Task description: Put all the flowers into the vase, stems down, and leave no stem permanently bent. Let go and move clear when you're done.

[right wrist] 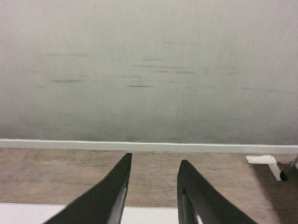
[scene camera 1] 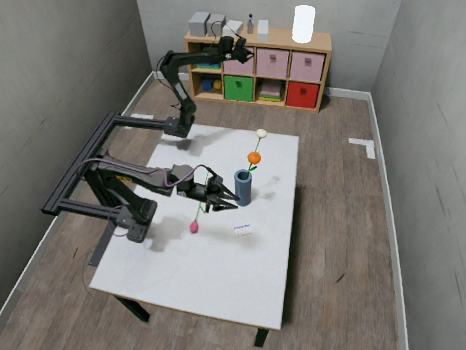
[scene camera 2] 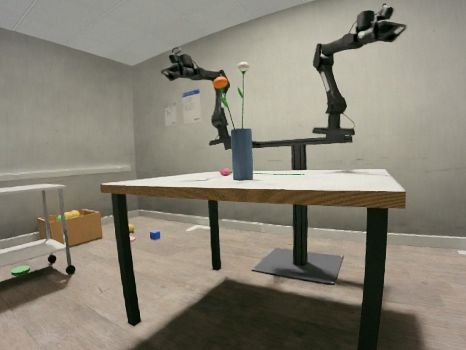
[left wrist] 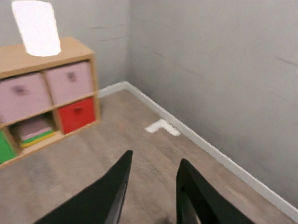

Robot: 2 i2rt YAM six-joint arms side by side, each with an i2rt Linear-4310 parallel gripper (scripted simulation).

The pictures show: the left gripper, the right gripper and a blue vase.
The right gripper also shows in the right wrist view.
